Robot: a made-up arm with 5 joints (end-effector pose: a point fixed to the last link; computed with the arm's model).
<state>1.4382 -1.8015 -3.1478 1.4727 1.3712</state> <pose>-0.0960 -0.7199 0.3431 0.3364 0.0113 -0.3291</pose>
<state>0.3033 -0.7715 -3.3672 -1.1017 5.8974</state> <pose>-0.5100 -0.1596 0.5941 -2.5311 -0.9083 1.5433</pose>
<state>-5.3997 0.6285 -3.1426 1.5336 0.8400</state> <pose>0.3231 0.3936 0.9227 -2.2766 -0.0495 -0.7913</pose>
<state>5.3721 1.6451 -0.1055 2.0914 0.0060</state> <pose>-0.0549 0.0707 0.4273 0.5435 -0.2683 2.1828</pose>
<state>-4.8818 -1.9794 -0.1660 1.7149 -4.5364</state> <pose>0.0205 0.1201 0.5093 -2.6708 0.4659 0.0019</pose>
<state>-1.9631 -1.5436 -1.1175 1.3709 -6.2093</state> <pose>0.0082 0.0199 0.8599 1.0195 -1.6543 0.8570</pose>
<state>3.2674 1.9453 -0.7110 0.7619 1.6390</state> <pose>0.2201 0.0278 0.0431 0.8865 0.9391 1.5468</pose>
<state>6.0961 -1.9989 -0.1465 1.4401 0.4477</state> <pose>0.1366 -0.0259 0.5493 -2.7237 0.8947 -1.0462</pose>
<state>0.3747 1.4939 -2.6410 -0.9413 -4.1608</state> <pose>0.6253 0.2459 0.4744 -0.6869 0.8206 -0.5830</pose>
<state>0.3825 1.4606 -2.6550 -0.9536 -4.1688</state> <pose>0.6177 0.2485 0.5029 -0.6543 0.7692 -0.5901</pose>
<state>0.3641 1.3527 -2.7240 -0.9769 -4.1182</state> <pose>0.5946 0.2266 0.6002 -0.5004 0.6311 -0.5796</pose>
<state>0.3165 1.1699 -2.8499 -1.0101 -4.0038</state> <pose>0.5249 0.1719 0.7499 -0.2540 0.3800 -0.5363</pose>
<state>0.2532 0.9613 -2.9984 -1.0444 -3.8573</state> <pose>0.4001 0.1035 0.8821 -0.0282 0.0537 -0.4624</pose>
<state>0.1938 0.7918 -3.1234 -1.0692 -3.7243</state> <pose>0.2717 0.0533 0.9510 0.0987 -0.2414 -0.3867</pose>
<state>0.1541 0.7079 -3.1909 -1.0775 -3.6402</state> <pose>0.2012 0.0313 0.9711 0.1350 -0.3987 -0.3394</pose>
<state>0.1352 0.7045 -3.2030 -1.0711 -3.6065</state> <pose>0.1958 0.0266 0.9726 0.1271 -0.4107 -0.3246</pose>
